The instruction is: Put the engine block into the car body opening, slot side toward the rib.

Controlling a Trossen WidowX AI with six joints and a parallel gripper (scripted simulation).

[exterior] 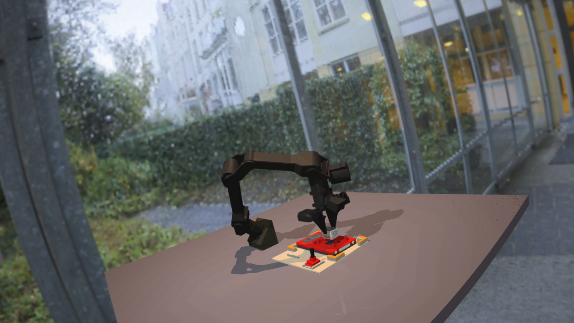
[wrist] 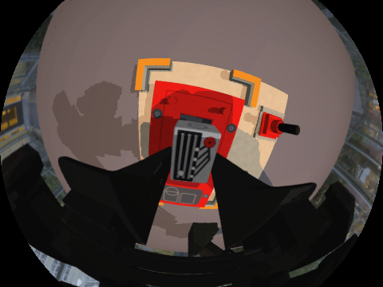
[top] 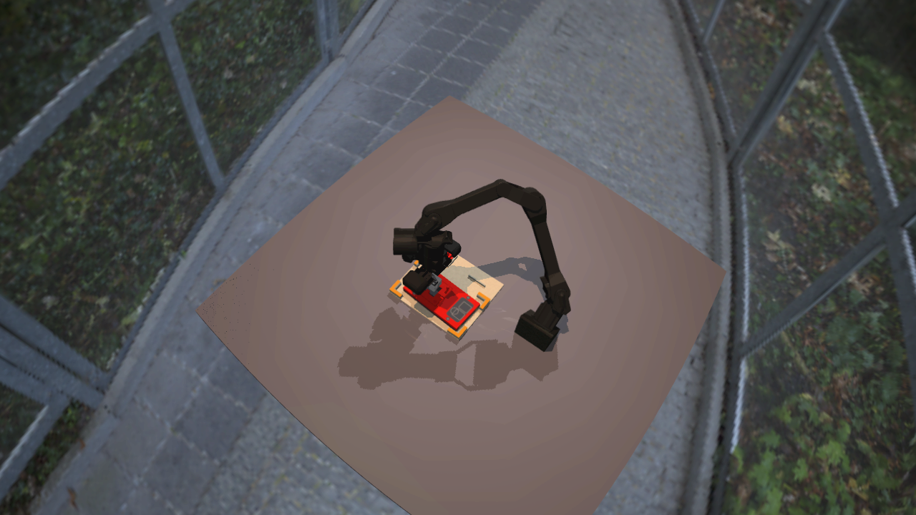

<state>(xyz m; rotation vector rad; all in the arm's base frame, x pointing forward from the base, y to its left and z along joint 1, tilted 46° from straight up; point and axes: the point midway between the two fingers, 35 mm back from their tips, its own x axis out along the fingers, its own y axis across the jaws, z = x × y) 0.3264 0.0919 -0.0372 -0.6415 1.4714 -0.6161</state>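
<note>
My gripper tip is now 10 mm above the grey engine block.
</note>
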